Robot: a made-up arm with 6 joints.
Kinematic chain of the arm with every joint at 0, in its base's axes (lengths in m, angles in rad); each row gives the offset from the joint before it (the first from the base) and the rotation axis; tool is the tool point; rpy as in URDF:
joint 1: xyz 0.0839 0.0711 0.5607 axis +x
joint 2: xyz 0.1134 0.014 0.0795 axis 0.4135 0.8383 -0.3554
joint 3: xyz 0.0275 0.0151 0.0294 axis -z
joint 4: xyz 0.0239 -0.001 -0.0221 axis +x
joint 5: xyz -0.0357 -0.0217 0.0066 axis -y
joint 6: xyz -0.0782 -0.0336 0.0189 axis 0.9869 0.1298 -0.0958
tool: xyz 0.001 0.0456 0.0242 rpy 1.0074 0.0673 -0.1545
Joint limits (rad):
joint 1: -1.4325..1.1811
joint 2: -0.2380..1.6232
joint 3: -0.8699..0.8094
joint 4: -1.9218..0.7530
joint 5: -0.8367..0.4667
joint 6: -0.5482..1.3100
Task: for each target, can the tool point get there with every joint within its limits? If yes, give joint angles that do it. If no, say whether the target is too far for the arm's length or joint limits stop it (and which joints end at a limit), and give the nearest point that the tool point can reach.
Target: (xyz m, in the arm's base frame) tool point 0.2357 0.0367 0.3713
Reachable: no: joint limits stop it (at a limit: joint 1, joint 3, joint 6) | nearest point 0.2240 0.0293 0.4746 | short by 0.104 m
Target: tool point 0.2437 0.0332 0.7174
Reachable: yes | joints 0.3365 1.2961 0.1337 -0.5216 -0.0497 0.0426
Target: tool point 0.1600 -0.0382 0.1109
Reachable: no: too far | nearest point 0.1985 0.0078 0.4751 | short by 0.369 m
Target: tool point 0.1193 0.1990 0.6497
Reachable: yes | joints -0.8398 -0.0583 0.2027 -0.4188 0.2924 1.1095
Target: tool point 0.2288 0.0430 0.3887
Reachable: no: joint limits stop it (at a limit: joint 1, joint 2, joint 3, joint 6) | nearest point 0.2208 0.0339 0.4747 | short by 0.087 m
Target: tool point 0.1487 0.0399 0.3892
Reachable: no: joint limits stop it (at a limit: joint 1, joint 2, joint 3, joint 6) | nearest point 0.1758 0.0325 0.4791 | short by 0.094 m
